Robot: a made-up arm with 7 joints.
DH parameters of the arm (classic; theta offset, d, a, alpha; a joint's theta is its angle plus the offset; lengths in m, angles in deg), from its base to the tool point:
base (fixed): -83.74 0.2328 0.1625 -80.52
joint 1: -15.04 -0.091 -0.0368 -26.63
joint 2: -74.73 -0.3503 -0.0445 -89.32
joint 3: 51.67 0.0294 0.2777 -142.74
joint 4: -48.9 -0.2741 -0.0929 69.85
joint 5: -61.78 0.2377 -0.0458 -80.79
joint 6: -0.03 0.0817 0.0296 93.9
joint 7: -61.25 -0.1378 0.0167 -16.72
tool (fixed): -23.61 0.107 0 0
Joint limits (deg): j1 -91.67..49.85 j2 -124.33..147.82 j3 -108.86..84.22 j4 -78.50..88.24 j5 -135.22..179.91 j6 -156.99..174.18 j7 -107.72..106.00
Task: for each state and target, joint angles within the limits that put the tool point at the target. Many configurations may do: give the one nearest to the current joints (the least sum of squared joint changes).
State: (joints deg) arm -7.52 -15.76 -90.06 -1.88 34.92 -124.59 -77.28
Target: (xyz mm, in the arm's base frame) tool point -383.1 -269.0 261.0
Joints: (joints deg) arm -10.20 -14.22 -87.53 -14.95 35.64 -126.37 -77.63
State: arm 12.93 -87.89 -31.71 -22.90 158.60 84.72 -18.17
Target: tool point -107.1 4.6 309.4
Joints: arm -5.44 -101.60 -38.59 -40.14 144.30 80.43 -14.03
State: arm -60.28 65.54 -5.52 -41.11 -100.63 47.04 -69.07
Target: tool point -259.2 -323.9 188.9
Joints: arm -39.78 80.67 -34.12 -58.85 -119.57 43.72 -56.94
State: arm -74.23 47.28 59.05 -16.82 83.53 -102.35 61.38
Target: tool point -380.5 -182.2 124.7
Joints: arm -82.69 74.13 30.80 -5.52 91.94 -114.43 54.07
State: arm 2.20 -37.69 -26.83 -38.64 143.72 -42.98 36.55
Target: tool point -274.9 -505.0 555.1
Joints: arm 49.85 -0.09 10.31 -78.50 153.79 -31.70 42.15
